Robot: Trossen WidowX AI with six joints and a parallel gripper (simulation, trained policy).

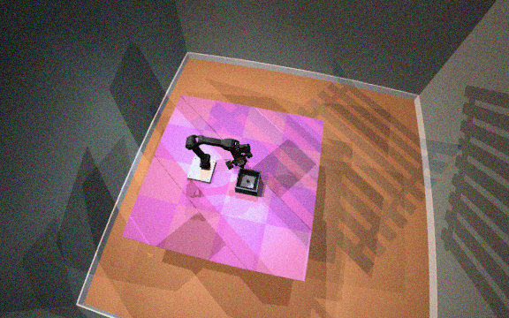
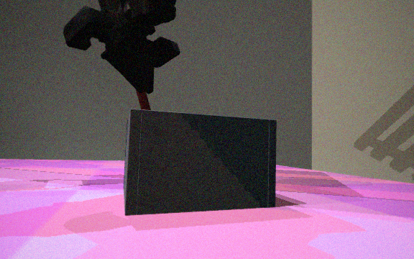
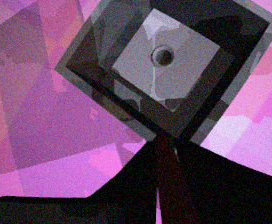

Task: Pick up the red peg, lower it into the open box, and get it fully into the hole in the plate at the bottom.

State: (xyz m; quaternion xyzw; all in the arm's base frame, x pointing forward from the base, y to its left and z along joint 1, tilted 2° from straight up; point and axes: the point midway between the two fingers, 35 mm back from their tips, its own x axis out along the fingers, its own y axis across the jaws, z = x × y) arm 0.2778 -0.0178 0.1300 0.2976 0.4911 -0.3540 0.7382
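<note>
Now: gripper tip 120 mm above the dark box, 70 mm to the left of it and 50 mm short of it. The rest, counted from my gripper tip: red peg 10 mm to the left, 10 mm behind, 10 mm above.
</note>
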